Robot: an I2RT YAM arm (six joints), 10 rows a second.
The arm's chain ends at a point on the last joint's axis. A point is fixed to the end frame.
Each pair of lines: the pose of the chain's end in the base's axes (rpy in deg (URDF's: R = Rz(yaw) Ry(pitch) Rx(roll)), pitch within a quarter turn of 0, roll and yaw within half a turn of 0; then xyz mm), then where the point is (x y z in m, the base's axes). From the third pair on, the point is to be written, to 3 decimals.
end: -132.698, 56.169, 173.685, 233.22, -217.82, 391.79
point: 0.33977 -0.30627 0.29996
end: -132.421, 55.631, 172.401, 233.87, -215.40, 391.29
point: 0.33716 -0.30676 0.29859
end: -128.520, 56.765, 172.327, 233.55, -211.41, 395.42
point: 0.333 -0.312 0.308
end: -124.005, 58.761, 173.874, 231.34, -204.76, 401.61
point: 0.329 -0.313 0.322
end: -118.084, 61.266, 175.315, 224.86, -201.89, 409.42
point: 0.318 -0.321 0.340
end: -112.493, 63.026, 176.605, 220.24, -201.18, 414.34
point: 0.307 -0.329 0.353
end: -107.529, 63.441, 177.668, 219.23, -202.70, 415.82
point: 0.299 -0.338 0.360
